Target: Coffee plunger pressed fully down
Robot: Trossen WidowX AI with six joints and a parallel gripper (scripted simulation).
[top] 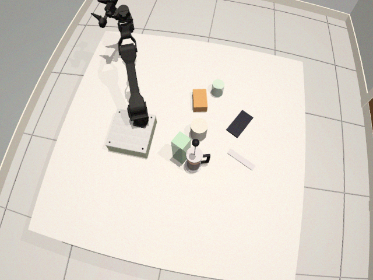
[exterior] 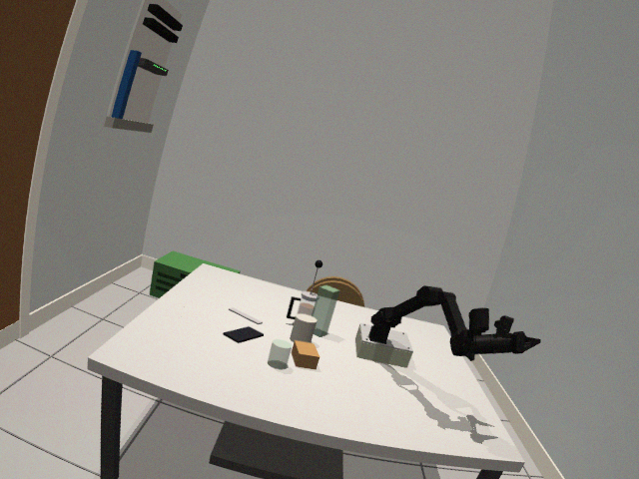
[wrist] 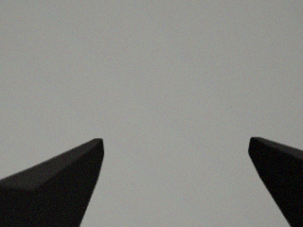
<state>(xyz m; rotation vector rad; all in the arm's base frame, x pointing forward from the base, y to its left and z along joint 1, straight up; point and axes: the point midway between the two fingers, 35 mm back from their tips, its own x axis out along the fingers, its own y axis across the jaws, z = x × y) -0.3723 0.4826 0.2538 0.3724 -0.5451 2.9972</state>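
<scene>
The glass coffee press is 71 cm ahead of my gripper tip, 61 cm to the right of it and 21 cm below it. Also, from my gripper tip: pale green box (63 cm ahead, 58 cm to the right, 24 cm below).
</scene>
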